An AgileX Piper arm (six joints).
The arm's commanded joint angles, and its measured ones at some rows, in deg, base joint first. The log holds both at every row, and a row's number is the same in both.
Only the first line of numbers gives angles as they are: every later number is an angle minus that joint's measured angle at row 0.
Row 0, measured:
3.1, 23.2, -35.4, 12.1, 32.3, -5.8
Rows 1 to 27, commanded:
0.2, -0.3, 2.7, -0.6, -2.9, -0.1
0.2, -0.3, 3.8, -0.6, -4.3, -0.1
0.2, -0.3, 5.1, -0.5, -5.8, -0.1
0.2, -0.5, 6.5, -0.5, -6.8, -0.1
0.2, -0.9, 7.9, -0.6, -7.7, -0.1
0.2, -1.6, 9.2, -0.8, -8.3, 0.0
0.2, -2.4, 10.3, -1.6, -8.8, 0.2
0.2, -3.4, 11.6, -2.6, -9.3, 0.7
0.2, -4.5, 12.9, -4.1, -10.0, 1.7
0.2, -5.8, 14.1, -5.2, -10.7, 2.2
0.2, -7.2, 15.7, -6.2, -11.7, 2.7
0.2, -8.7, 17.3, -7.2, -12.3, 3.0
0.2, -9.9, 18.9, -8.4, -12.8, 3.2
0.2, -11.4, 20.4, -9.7, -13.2, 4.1
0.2, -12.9, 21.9, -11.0, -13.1, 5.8
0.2, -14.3, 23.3, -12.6, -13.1, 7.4
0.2, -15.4, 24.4, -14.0, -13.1, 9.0
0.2, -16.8, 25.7, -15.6, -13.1, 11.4
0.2, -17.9, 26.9, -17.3, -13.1, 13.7
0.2, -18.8, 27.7, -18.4, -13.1, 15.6
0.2, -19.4, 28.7, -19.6, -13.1, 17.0
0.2, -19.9, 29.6, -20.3, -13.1, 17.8
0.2, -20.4, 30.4, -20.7, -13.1, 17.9
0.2, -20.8, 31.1, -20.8, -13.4, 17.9
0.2, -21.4, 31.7, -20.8, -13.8, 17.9
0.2, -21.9, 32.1, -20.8, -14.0, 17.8
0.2, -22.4, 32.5, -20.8, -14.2, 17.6
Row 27, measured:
0.0, -20.5, 30.6, -19.6, -12.1, 16.9
